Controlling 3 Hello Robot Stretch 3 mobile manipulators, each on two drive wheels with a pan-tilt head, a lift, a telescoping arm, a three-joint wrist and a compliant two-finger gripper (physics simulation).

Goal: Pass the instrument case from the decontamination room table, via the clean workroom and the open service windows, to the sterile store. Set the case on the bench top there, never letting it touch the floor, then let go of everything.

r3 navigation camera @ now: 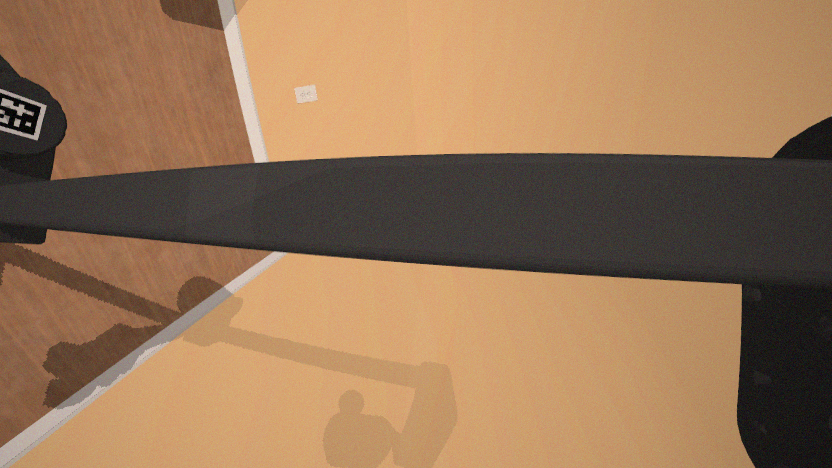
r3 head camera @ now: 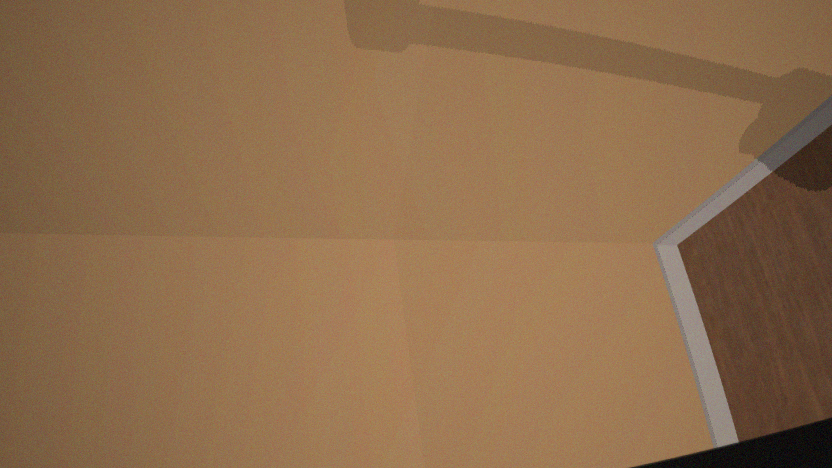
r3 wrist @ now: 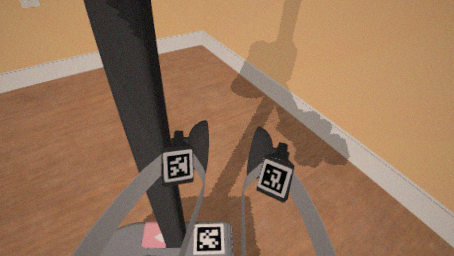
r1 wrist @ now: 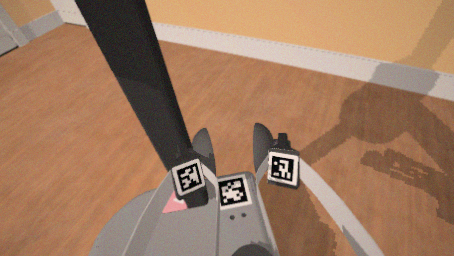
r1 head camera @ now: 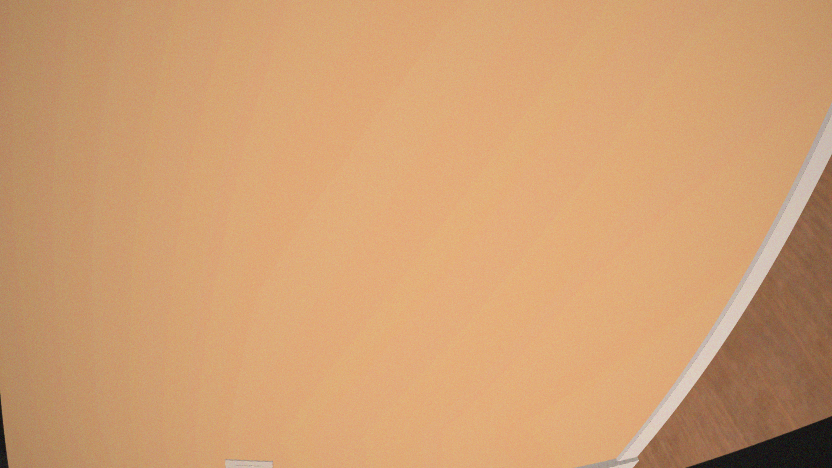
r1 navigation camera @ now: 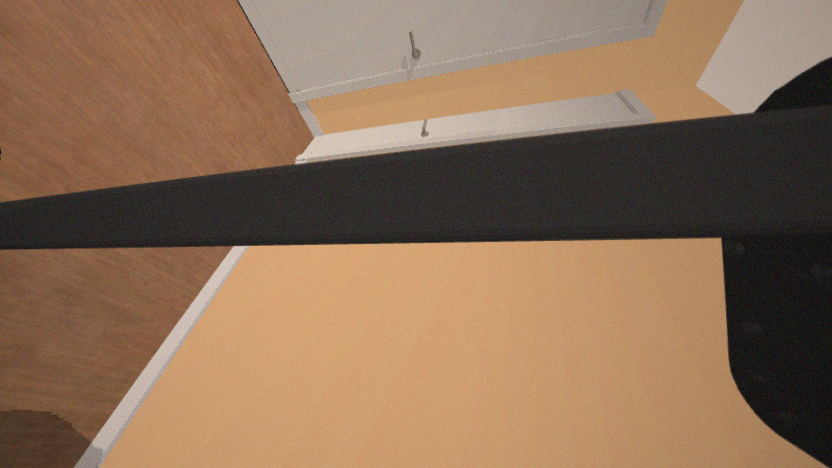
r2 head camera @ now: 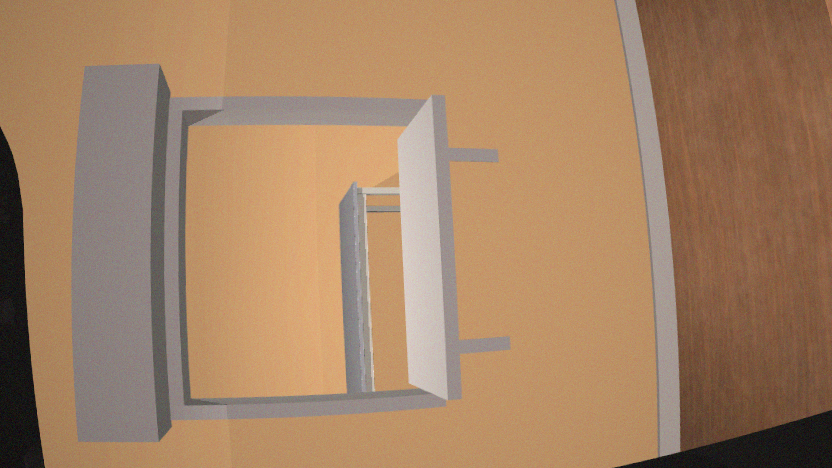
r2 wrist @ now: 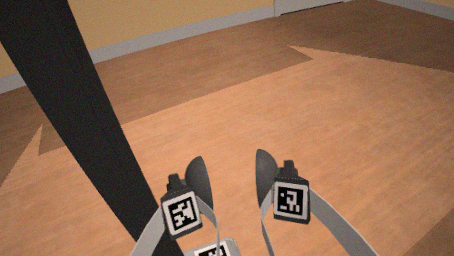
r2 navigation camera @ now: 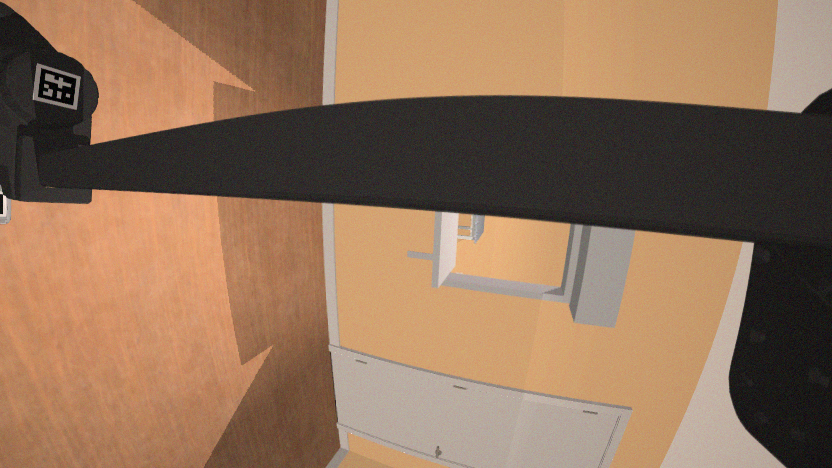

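The r1 gripper (r1 wrist: 232, 137) is open and empty above the wood floor. The r2 gripper (r2 wrist: 230, 165) is open and empty above the sunlit floor. The r3 gripper (r3 wrist: 231, 136) is open and empty near a room corner. The instrument case does not show in any view. In the sideways r2 head view, a service window frame (r2 head camera: 174, 261) (r2 navigation camera: 494, 285) surrounds an opening, with a bracketed sill (r2 head camera: 427, 250) (r2 navigation camera: 445, 256) along its lower edge. Through the opening, part of a grey-topped stand (r2 head camera: 352, 291) (r2 navigation camera: 478, 227) shows; whether it is the table or the bench, I cannot tell.
A long grey box (r2 head camera: 116, 250) (r2 navigation camera: 602, 279) runs above the window. A door (r2 navigation camera: 430, 401) is beside it in the r2 navigation view. Grey doors (r1 navigation camera: 494, 29) show near r1. A wall socket (r3 navigation camera: 305, 93) is near r3's corner. Dark masts (r1 wrist: 130, 75) (r2 wrist: 65, 95) (r3 wrist: 130, 90) cross the wrist views.
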